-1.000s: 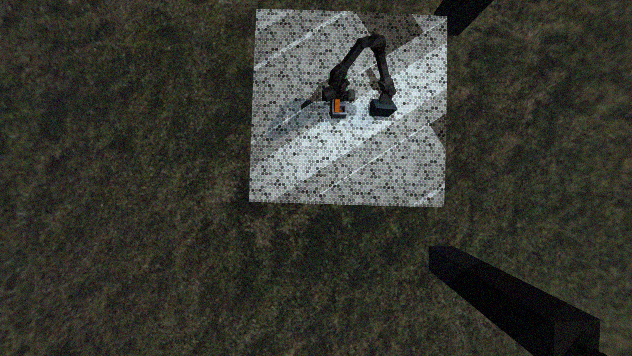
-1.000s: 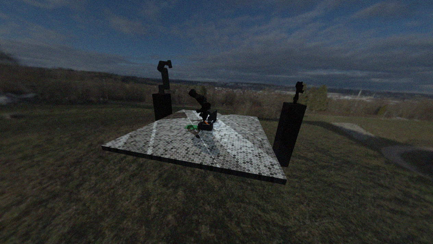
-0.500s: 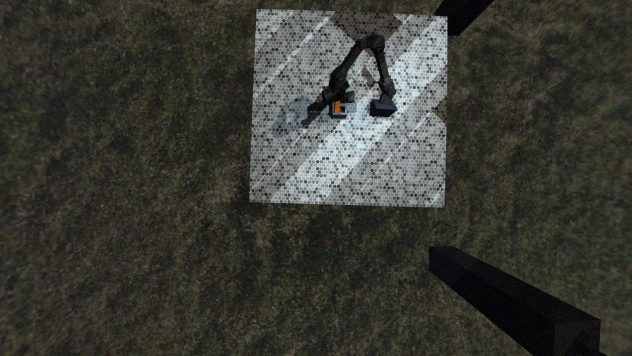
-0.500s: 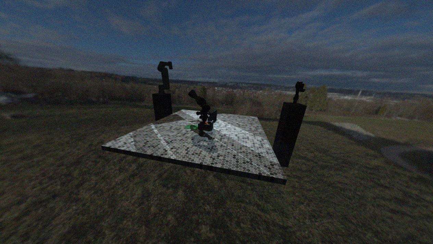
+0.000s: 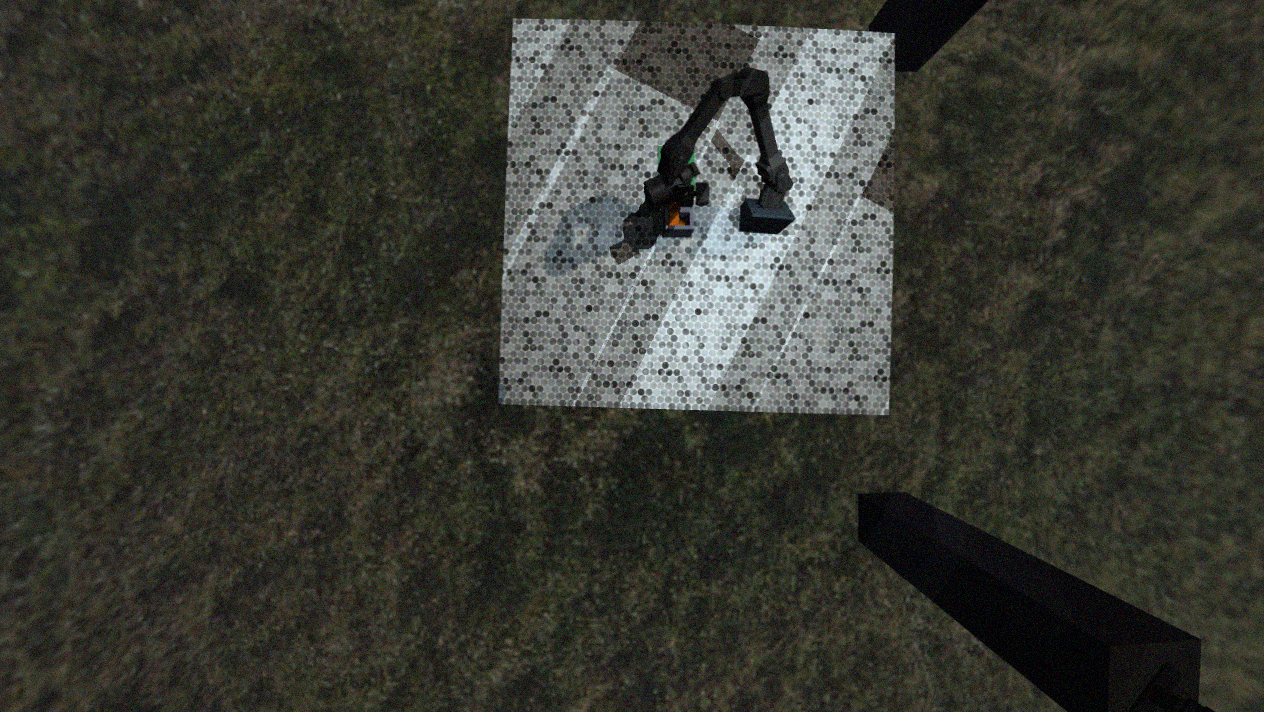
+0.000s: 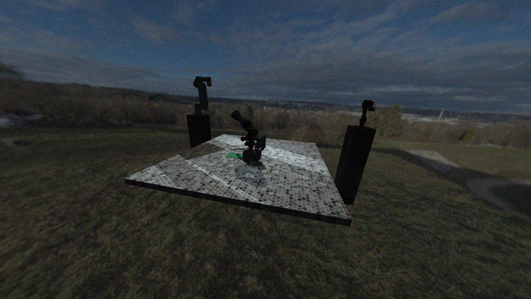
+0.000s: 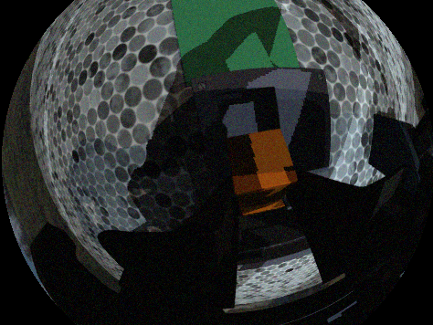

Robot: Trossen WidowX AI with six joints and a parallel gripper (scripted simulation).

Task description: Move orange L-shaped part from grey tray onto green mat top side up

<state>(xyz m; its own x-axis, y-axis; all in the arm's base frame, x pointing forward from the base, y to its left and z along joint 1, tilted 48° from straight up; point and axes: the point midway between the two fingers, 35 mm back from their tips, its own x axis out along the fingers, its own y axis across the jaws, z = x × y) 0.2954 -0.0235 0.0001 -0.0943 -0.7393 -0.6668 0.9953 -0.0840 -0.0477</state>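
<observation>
The green mat lies 2 cm behind my gripper tip, 15 cm to the right of it and 8 cm below it. From my gripper tip the other things lie so: orange L-shaped part 2 cm behind, 3 cm to the left, 3 cm below.
</observation>
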